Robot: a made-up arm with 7 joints. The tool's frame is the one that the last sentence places.
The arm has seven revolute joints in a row. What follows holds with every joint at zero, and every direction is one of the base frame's.
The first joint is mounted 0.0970 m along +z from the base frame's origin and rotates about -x.
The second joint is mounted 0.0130 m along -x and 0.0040 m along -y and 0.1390 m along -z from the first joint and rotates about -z.
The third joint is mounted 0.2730 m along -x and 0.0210 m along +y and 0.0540 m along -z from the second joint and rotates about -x.
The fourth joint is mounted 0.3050 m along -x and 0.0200 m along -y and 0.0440 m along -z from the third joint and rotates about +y.
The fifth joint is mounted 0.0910 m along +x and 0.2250 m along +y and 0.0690 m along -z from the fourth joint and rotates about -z.
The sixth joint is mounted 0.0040 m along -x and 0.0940 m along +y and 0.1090 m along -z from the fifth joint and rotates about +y.
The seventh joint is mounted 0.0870 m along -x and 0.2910 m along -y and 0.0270 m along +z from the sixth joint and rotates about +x.
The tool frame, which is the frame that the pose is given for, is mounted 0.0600 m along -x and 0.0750 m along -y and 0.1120 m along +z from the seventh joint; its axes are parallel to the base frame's.
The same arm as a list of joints. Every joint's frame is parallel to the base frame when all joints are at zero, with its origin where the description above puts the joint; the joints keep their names.
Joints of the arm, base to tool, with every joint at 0 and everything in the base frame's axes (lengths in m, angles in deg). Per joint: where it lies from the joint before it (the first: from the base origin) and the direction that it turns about. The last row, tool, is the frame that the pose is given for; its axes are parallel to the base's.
joint 1: offset 0 0 0.097 axis -1 0 0
joint 2: offset -0.013 -0.004 -0.139 axis 0 0 -1
joint 3: offset -0.273 0.021 -0.054 axis -1 0 0
joint 4: offset -0.305 -0.02 -0.044 axis 0 1 0
joint 5: offset 0.091 0.225 -0.069 axis 0 0 -1
joint 6: offset -0.004 0.094 -0.109 axis 0 1 0
joint 7: offset -0.087 -0.291 0.027 axis 1 0 0
tool: offset -0.06 -0.075 0.112

